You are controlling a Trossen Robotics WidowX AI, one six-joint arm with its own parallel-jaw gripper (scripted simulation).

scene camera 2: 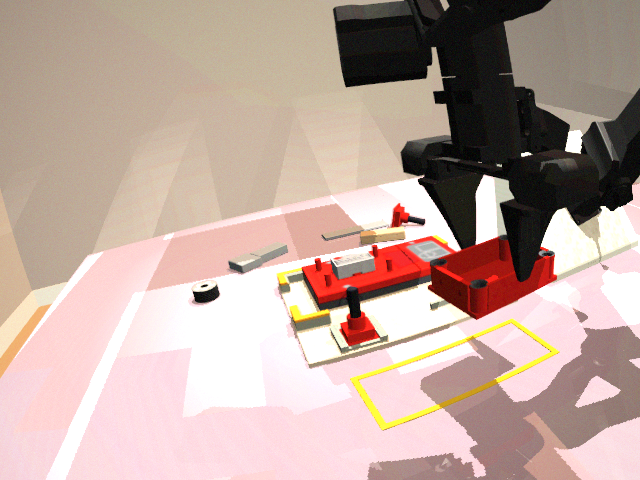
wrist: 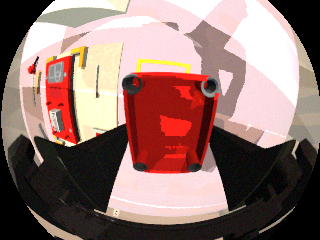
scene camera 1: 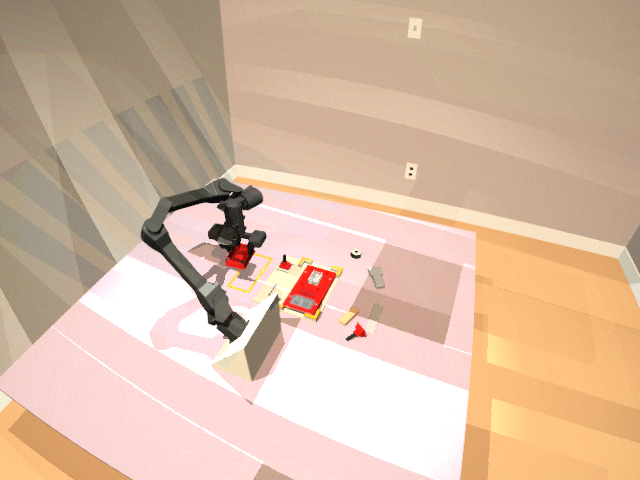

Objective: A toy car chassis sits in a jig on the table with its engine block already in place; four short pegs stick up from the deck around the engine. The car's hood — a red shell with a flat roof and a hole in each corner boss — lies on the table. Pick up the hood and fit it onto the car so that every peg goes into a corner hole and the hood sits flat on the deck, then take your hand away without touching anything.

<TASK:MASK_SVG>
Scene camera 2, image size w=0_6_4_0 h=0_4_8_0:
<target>gripper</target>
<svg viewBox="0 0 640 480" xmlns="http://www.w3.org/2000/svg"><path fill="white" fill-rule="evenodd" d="M442 78L444 90L433 91L435 104L446 104L451 136L427 137L406 142L405 147L400 152L403 171L415 176L425 175L425 177L418 179L418 183L423 186L436 205L436 208L442 214L461 250L476 245L476 191L484 175L509 181L509 190L514 198L499 204L510 245L516 278L518 281L523 282L531 276L531 271L534 268L545 232L556 211L599 195L599 170L589 154L565 151L570 125L550 112L536 106L533 89L526 89L523 86L515 87L513 74Z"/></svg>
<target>engine block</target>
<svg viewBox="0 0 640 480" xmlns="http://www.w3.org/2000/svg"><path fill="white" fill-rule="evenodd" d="M372 255L367 250L330 258L332 272L340 280L353 277L353 274L356 273L365 274L376 271Z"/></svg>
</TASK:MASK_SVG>
